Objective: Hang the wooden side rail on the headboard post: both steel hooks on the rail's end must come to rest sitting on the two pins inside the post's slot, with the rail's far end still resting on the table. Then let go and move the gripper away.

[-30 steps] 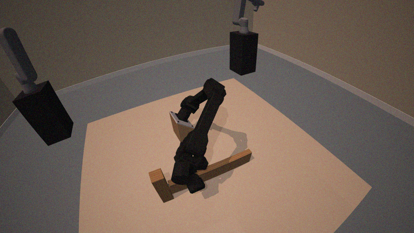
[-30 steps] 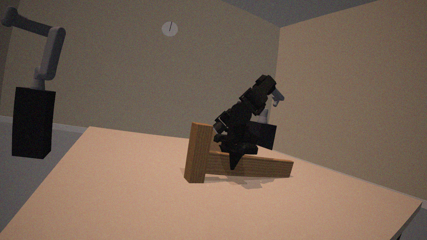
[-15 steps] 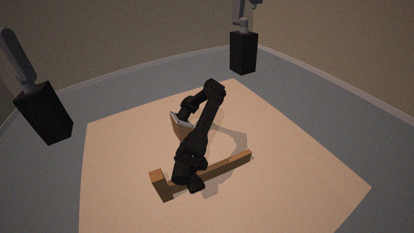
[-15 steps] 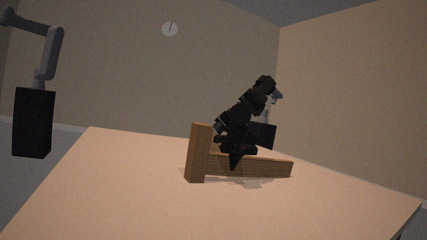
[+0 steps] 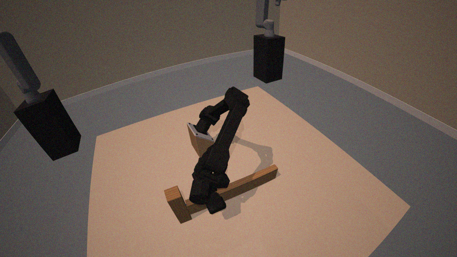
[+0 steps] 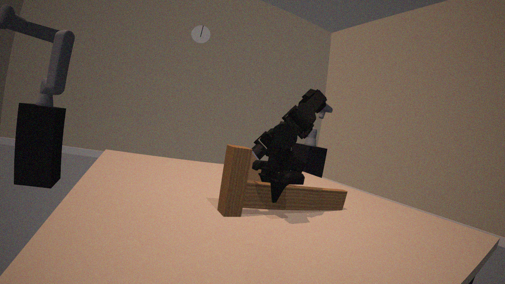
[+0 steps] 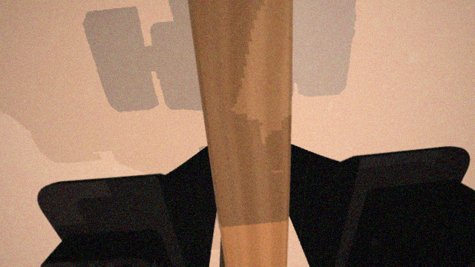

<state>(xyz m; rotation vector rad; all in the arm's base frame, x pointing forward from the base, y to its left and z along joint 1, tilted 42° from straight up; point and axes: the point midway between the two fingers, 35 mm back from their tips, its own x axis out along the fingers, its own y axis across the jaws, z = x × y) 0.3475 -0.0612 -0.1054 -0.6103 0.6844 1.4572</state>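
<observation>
Right now the headboard post is 1 cm behind my gripper tip, 12 cm to the right of it and 5 cm above it.
</observation>
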